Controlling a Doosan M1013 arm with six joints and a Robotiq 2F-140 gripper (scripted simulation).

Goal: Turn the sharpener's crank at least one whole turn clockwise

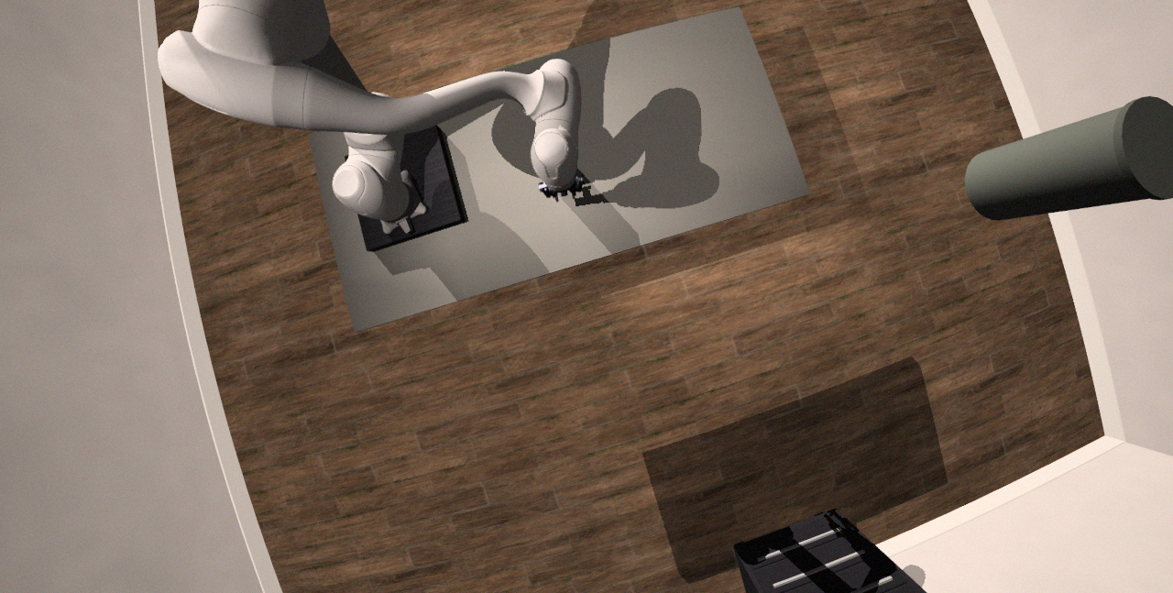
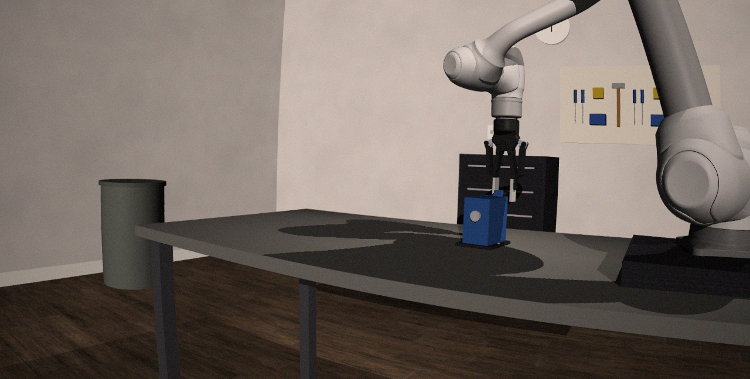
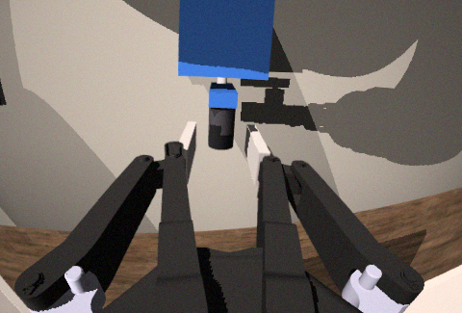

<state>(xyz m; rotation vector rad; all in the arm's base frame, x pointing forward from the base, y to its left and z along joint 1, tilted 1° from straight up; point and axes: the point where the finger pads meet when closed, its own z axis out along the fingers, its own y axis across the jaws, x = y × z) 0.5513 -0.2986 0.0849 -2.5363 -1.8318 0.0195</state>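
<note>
My gripper is now 20 mm to the right of the crank, 20 mm above it and 10 mm short of it.
</note>
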